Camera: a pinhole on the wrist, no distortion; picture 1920 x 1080 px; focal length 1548.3 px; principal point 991.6 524.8 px. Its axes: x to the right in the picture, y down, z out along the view. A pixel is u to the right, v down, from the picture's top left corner.
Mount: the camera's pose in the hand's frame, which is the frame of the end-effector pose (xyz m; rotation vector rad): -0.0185 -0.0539 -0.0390 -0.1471 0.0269 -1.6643
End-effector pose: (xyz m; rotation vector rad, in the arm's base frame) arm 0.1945 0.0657 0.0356 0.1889 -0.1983 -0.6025
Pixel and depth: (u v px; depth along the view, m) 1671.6 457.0 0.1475
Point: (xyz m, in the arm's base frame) 0.0979 -0.0260 0.1178
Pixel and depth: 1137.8 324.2 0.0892
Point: 0.1359 0.0273 0.0696
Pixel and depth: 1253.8 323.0 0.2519
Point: 0.0803 -0.0055 0.2243
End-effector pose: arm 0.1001 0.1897 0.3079 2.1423 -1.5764 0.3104
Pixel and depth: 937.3 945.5 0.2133
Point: 0.1410 0.0645 0.1833
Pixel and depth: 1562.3 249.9 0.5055
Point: 0.2196 0.0557 -0.1889
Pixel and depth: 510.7 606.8 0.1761
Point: 0.0825 0.1104 0.2043
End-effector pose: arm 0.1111 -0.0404 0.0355 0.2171 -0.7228 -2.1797
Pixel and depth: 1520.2 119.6 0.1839
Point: 0.0221 0.1132 0.1015
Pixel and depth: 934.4 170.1 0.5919
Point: -0.0323 0.2493 0.5013
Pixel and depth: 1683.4 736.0 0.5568
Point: -0.3277 0.2470 0.3224
